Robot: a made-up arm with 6 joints.
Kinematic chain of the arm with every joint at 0, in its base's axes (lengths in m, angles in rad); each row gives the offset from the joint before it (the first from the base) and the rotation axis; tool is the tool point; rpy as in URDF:
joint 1: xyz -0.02 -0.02 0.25 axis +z
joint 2: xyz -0.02 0.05 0 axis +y
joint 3: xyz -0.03 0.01 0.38 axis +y
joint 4: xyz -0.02 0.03 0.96 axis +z
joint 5: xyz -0.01 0 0 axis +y
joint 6: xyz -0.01 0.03 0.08 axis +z
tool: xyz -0.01 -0.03 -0.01 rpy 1.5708 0 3.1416
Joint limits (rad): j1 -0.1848..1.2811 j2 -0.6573..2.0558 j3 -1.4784..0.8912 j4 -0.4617..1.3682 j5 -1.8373..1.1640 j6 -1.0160..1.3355
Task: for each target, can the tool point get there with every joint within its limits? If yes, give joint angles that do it. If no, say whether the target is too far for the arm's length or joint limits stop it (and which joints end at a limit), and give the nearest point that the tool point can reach.
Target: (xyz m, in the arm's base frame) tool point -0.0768 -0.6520 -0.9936
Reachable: no: joint limits stop it (at a limit: joint 1, joint 2, joint 3, joint 4) | nearest point 0.5243 -0.1115 -0.8427 | short by 0.822 m
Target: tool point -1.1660 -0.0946 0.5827
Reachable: yes | joints 0.1017 -0.3265 -1.1686 0.6714 -0.9729 -0.4342
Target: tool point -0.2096 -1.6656 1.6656
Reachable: no: too far | nearest point -0.3747 -1.0305 1.1962 | short by 0.807 m
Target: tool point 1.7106 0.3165 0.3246
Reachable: no: too far | nearest point 1.3601 0.2484 0.3097 | short by 0.357 m
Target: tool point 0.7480 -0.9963 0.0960
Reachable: no: joint limits stop it (at a limit: joint 1, joint 3, joint 4) | nearest point 1.1358 -0.2274 0.0573 | short by 0.862 m
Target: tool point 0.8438 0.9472 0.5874
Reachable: yes | joints 0.7607 0.9726 0.4954 0.5407 0.8445 0.0560
